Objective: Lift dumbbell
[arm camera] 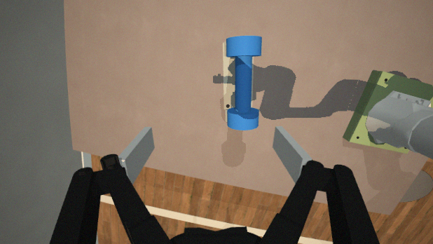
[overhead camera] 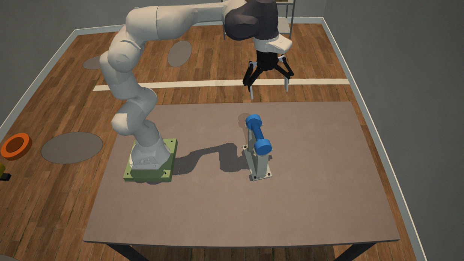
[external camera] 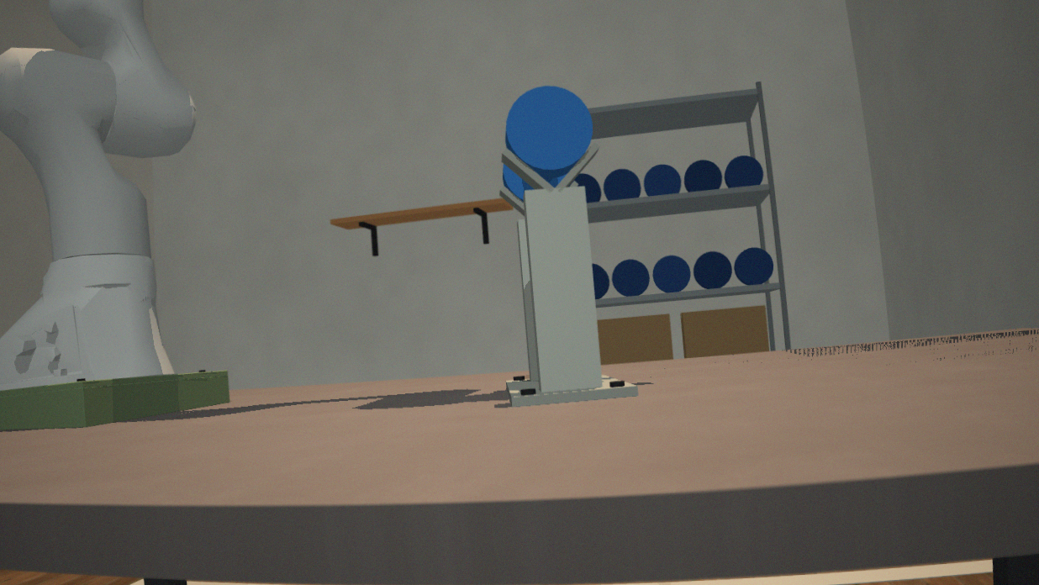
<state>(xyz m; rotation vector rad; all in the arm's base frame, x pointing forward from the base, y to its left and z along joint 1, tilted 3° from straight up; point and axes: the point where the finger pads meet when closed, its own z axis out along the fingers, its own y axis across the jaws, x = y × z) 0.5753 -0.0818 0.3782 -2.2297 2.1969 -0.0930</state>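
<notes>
Now: hand 50 mm past the blue dumbbell, 40 mm to the left of it and 220 mm above it. Round my hand: grey cradle: 50 mm behind, 40 mm to the right, 340 mm below.
</notes>
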